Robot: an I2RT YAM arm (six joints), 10 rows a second.
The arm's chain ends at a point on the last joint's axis. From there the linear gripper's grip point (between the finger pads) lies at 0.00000 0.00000 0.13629 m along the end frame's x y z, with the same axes.
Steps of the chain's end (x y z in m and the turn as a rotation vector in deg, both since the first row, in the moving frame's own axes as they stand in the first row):
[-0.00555 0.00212 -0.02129 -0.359 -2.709 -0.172]
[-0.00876 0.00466 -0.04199 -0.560 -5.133 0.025]
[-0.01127 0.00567 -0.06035 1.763 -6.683 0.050]
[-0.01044 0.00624 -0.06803 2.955 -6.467 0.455]
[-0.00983 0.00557 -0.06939 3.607 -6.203 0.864]
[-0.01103 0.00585 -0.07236 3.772 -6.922 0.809]
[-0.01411 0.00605 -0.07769 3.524 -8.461 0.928]
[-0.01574 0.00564 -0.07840 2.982 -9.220 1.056]
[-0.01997 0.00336 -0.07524 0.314 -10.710 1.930]
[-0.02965 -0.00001 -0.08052 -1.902 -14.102 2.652]
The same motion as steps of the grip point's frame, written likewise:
[-0.01199 0.00298 -0.02144 -0.359 -2.709 -0.172]
[-0.02095 0.00599 -0.04254 -0.560 -5.133 0.025]
[-0.02713 0.00148 -0.06134 1.763 -6.683 0.050]
[-0.02576 -0.00083 -0.06908 2.955 -6.467 0.455]
[-0.02448 -0.00310 -0.07046 3.607 -6.203 0.864]
[-0.02738 -0.00321 -0.07365 3.772 -6.922 0.809]
[-0.03408 -0.00246 -0.07943 3.524 -8.461 0.928]
[-0.03750 -0.00162 -0.08034 2.982 -9.220 1.056]
[-0.04528 0.00219 -0.07762 0.314 -10.710 1.930]
[-0.06294 0.00369 -0.08470 -1.902 -14.102 2.652]

